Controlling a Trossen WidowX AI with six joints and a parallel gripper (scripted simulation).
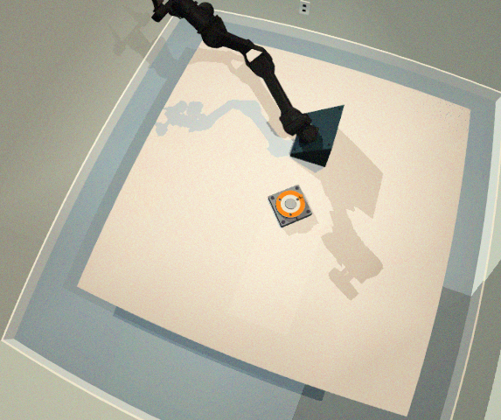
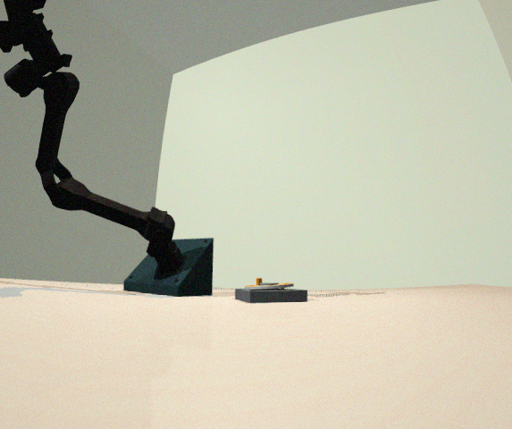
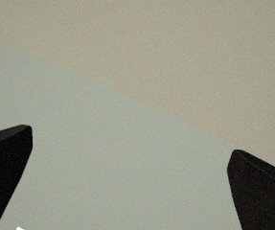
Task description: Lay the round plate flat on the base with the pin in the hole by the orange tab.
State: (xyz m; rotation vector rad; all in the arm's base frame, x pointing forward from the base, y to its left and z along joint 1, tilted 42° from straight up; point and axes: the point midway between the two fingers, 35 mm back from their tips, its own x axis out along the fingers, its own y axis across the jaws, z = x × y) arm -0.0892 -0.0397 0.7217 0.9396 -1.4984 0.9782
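Right now the base is 39 cm ahead of my gripper tip, 53 cm to the left of it and 58 cm below it.
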